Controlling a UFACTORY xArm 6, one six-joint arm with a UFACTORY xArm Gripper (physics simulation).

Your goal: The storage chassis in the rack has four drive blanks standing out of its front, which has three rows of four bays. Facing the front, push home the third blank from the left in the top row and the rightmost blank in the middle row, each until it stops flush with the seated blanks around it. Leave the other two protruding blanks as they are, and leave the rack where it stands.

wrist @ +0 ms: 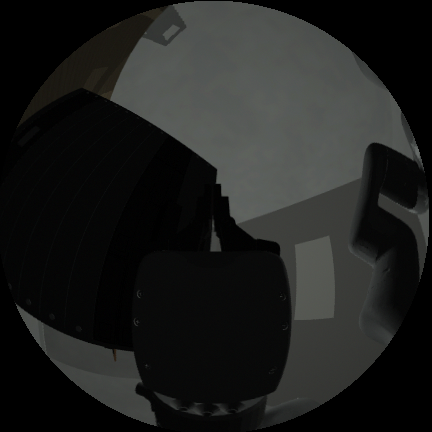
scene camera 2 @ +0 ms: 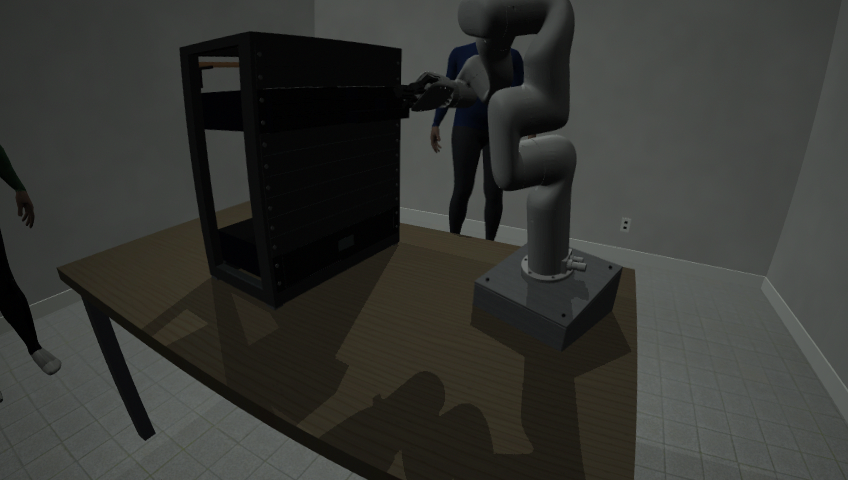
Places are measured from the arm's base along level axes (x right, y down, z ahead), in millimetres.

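Where they show: gripper, between the fingertips: (wrist: 212,193) (scene camera 2: 397,91); arm's base, origin of its link: (scene camera 2: 547,267).
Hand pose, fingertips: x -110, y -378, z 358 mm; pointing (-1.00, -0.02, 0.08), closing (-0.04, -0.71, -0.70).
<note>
Each offset is from my fingertips to the top centre of the thing. Level surfaces: height alone.
The rack @[dx -43, dy -122, dz +279 mm] (scene camera 2: 260,178) (wrist: 65,175) stands upright on the table. The dark storage chassis (scene camera 2: 327,105) (wrist: 135,220) sits across its upper part, below a plain top panel. A small dark block @[dx +126, dy +47, dz +152 mm] (scene camera 2: 405,113) juts past the rack's far front edge in scene camera 2, at chassis height. The separate blanks are too dark to tell apart, so how far each stands out cannot be read. My gripper (scene camera 2: 401,92) (wrist: 212,193) is shut and empty. Its tips are at the chassis's far front end in scene camera 2; contact cannot be made out. In the wrist view, the gripper body hides part of the rack.
The wooden table @[dy +475 mm] (scene camera 2: 428,297) (wrist: 75,60) carries the rack and the arm's grey base block (scene camera 2: 523,306). Below the chassis are several panels and a unit (scene camera 2: 315,246) with a small light window. Two people stand beyond the table, one (scene camera 2: 470,154) behind the arm.
</note>
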